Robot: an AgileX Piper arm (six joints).
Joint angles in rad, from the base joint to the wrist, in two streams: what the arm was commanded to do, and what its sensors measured. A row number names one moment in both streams.
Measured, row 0:
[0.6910, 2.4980, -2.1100, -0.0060, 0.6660, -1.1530]
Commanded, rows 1 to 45:
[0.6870, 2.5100, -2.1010, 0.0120, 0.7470, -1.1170]
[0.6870, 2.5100, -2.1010, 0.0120, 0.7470, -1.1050]
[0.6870, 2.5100, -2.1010, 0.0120, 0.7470, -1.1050]
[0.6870, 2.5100, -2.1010, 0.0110, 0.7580, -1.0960]
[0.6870, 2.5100, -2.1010, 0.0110, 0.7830, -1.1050]
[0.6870, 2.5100, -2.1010, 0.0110, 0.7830, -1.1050]
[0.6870, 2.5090, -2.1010, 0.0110, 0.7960, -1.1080]
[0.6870, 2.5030, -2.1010, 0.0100, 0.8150, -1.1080]
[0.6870, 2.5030, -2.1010, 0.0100, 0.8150, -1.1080]
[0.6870, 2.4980, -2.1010, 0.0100, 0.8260, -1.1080]
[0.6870, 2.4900, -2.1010, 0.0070, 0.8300, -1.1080]
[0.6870, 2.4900, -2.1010, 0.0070, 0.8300, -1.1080]
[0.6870, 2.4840, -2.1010, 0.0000, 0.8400, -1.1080]
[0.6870, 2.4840, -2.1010, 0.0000, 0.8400, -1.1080]
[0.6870, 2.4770, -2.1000, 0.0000, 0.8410, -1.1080]
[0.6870, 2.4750, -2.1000, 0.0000, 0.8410, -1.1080]
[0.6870, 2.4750, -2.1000, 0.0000, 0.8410, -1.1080]
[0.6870, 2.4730, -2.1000, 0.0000, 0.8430, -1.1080]
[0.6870, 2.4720, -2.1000, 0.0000, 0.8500, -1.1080]
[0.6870, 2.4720, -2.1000, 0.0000, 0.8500, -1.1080]
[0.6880, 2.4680, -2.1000, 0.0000, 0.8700, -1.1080]
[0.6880, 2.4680, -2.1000, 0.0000, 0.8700, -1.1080]
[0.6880, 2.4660, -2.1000, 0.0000, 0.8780, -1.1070]
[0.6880, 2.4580, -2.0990, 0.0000, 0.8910, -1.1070]
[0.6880, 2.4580, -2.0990, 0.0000, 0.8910, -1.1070]
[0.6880, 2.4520, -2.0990, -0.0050, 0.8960, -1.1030]
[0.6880, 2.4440, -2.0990, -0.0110, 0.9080, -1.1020]
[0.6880, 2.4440, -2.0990, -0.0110, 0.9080, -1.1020]
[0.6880, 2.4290, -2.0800, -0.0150, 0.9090, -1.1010]
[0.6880, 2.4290, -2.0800, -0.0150, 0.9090, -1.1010]
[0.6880, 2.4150, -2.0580, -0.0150, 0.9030, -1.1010]
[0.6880, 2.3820, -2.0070, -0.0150, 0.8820, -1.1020]
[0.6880, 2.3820, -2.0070, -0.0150, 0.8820, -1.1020]
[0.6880, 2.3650, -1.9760, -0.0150, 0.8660, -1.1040]
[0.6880, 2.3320, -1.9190, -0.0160, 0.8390, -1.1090]
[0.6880, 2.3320, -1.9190, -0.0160, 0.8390, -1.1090]
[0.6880, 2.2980, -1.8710, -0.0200, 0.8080, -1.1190]
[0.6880, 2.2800, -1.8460, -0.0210, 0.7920, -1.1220]
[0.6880, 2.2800, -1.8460, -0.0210, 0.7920, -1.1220]
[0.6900, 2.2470, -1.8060, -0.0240, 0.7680, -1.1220]
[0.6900, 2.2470, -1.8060, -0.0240, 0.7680, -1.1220]
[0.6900, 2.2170, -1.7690, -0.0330, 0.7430, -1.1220]
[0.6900, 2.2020, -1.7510, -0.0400, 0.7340, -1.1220]
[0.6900, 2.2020, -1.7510, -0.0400, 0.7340, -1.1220]
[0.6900, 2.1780, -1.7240, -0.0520, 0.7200, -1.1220]
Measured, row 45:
[0.6930, 2.2240, -1.7580, -0.0310, 0.7440, -1.1270]
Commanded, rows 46 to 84:
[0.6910, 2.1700, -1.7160, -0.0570, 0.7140, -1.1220]
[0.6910, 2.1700, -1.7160, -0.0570, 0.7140, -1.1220]
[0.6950, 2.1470, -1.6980, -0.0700, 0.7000, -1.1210]
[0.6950, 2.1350, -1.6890, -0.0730, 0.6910, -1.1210]
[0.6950, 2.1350, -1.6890, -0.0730, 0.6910, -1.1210]
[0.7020, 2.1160, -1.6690, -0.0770, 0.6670, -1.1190]
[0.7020, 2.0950, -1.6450, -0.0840, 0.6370, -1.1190]
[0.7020, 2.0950, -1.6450, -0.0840, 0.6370, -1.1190]
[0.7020, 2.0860, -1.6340, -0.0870, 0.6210, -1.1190]
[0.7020, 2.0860, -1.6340, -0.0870, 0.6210, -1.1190]
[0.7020, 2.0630, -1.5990, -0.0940, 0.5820, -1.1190]
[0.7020, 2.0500, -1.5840, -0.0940, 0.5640, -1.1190]
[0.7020, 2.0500, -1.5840, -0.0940, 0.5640, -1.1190]
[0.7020, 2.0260, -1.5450, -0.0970, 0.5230, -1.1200]
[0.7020, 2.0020, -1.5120, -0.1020, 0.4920, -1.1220]
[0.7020, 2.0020, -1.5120, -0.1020, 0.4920, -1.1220]
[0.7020, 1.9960, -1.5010, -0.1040, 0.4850, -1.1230]
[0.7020, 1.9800, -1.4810, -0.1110, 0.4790, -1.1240]
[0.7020, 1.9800, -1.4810, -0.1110, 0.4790, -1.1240]
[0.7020, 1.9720, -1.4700, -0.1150, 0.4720, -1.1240]
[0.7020, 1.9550, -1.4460, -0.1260, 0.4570, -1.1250]
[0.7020, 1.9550, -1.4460, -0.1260, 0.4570, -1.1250]
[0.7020, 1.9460, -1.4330, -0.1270, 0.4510, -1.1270]
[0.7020, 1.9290, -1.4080, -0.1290, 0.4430, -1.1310]
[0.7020, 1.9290, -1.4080, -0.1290, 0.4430, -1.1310]
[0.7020, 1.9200, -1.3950, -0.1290, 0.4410, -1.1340]
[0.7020, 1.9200, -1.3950, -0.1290, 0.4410, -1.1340]
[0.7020, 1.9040, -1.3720, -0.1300, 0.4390, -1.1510]
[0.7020, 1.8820, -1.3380, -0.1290, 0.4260, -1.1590]
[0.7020, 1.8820, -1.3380, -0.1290, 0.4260, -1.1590]
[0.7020, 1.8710, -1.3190, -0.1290, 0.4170, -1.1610]
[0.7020, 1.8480, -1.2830, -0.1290, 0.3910, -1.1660]
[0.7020, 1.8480, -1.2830, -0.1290, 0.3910, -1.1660]
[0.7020, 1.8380, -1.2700, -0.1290, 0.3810, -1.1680]
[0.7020, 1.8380, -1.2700, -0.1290, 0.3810, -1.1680]
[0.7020, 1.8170, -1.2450, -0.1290, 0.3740, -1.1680]
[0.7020, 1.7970, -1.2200, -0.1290, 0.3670, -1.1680]
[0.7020, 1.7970, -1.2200, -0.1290, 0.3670, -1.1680]
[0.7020, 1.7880, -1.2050, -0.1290, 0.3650, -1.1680]
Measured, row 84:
[0.7170, 1.8390, -1.2300, -0.1090, 0.4240, -1.2020]
